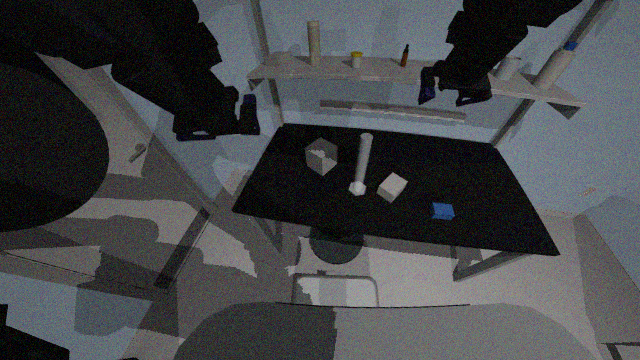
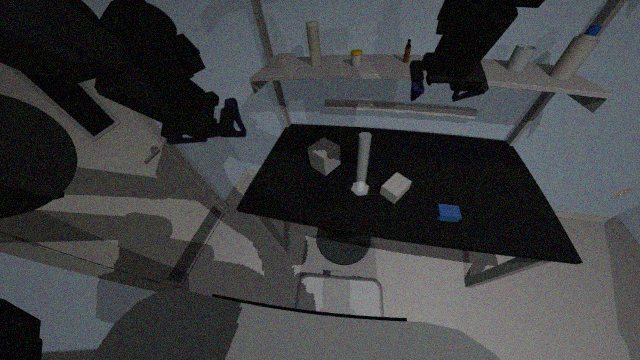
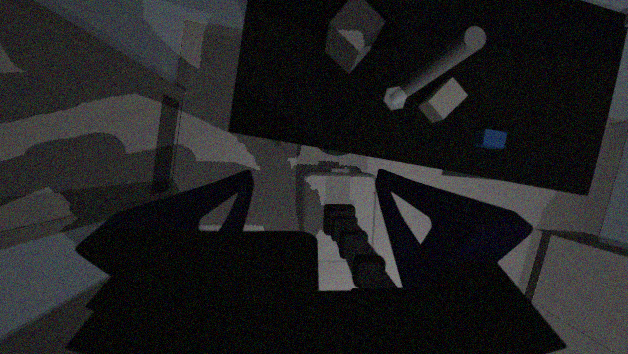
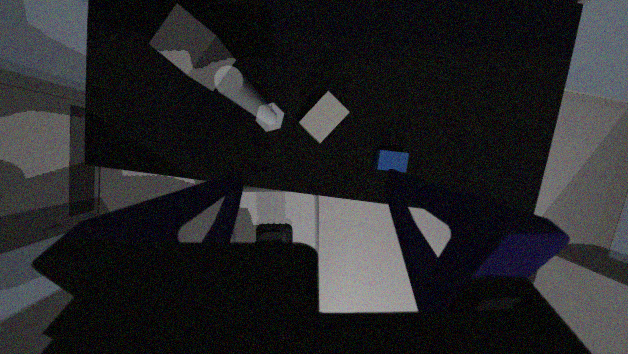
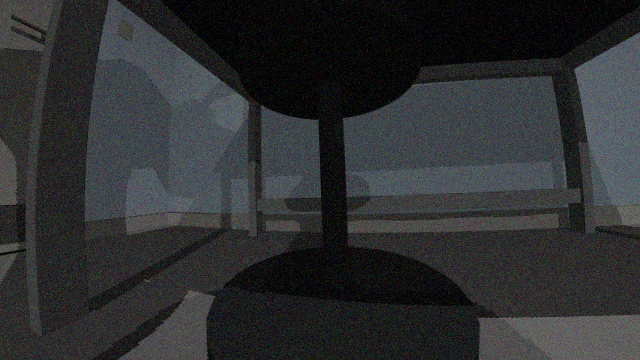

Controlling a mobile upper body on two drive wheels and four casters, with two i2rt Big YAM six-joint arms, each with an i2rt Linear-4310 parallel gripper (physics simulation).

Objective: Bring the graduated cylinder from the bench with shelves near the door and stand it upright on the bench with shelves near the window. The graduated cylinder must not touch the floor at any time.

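Places are measured from the left arm's base along level axes (x down, y left, z ahead), in metres.
Pixels of known places: left gripper, fingertip midpoint: (image 1: 236,134) (image 2: 225,136) (image 3: 314,176); right gripper, fingertip midpoint: (image 1: 437,103) (image 2: 432,99) (image 4: 313,177).
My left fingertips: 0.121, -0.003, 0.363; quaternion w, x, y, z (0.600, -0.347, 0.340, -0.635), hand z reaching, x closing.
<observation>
Ahead of a thing's pixels: the offset from my left fingertips to its top centre, as dx, dy, dz. Level surfaces: height alone.
The graduated cylinder @[+0.206, -0.316, +0.266] (image 1: 363,157) (image 2: 364,157) (image 3: 435,66) (image 4: 248,97) is a pale, tall tube with a hexagonal base. It stands upright on the black bench top @[dx +0.527] (image 1: 475,175) (image 2: 490,180) (image 3: 550,75) (image 4: 450,75), between a grey box and a small white block. A shelf is behind it. Door and window do not show clearly, so I cannot tell which bench this is. My left gripper (image 1: 227,134) (image 2: 214,136) (image 3: 314,176) is open and empty, in the air off the bench's left side. My right gripper (image 1: 441,102) (image 2: 434,98) (image 4: 313,177) is open and empty, raised in front of the shelf.
Grey box @[+0.397, -0.131, +0.432] (image 1: 321,156) (image 4: 185,45), white block @[+0.469, -0.483, +0.257] (image 1: 392,187) (image 4: 324,117) and blue block @[+0.487, -0.695, +0.128] (image 1: 443,211) (image 4: 393,161) lie on the bench. The shelf @[dx +0.070] (image 1: 380,75) bears several containers. A dark round stool (image 1: 336,247) (image 5: 333,175) stands partly under the bench.
</observation>
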